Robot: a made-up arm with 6 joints. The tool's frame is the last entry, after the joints.
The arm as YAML. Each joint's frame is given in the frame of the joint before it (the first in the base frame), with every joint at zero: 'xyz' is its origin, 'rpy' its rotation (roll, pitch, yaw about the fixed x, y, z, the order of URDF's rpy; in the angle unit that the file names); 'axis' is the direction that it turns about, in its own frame. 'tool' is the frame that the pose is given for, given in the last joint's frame.
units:
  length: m
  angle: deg
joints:
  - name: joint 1
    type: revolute
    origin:
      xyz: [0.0, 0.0, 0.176]
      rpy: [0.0, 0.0, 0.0]
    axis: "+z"
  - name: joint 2
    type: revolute
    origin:
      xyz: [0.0, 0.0, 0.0]
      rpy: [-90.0, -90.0, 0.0]
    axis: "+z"
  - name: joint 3
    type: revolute
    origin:
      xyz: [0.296, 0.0, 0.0]
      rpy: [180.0, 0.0, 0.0]
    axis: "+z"
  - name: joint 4
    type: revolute
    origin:
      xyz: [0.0, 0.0, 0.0]
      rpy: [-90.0, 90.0, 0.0]
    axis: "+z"
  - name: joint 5
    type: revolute
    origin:
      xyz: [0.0, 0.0, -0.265]
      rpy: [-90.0, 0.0, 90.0]
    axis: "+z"
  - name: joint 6
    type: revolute
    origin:
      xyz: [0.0, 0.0, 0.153]
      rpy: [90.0, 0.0, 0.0]
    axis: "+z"
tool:
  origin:
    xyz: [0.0, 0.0, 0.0]
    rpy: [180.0, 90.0, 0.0]
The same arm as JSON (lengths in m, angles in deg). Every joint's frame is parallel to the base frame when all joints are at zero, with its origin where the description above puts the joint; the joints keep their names.
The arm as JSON. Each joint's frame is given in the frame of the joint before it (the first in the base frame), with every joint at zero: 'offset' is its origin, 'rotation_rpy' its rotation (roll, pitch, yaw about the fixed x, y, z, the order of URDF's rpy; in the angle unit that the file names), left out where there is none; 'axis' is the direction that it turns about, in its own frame. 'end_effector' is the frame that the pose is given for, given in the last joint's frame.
{"length_unit": "m", "angle_unit": "deg", "chain": [{"id": "joint 1", "offset": [0.0, 0.0, 0.176], "axis": [0.0, 0.0, 1.0]}, {"id": "joint 2", "offset": [0.0, 0.0, 0.0], "axis": [0.0, 1.0, 0.0]}, {"id": "joint 3", "offset": [0.0, 0.0, 0.296], "axis": [0.0, -1.0, 0.0]}, {"id": "joint 4", "offset": [0.0, 0.0, 0.0], "axis": [-1.0, 0.0, 0.0]}, {"id": "joint 5", "offset": [0.265, 0.0, 0.0], "axis": [0.0, -1.0, 0.0]}, {"id": "joint 6", "offset": [0.0, -0.153, 0.0], "axis": [-1.0, 0.0, 0.0]}], "end_effector": {"offset": [0.0, 0.0, 0.0]}}
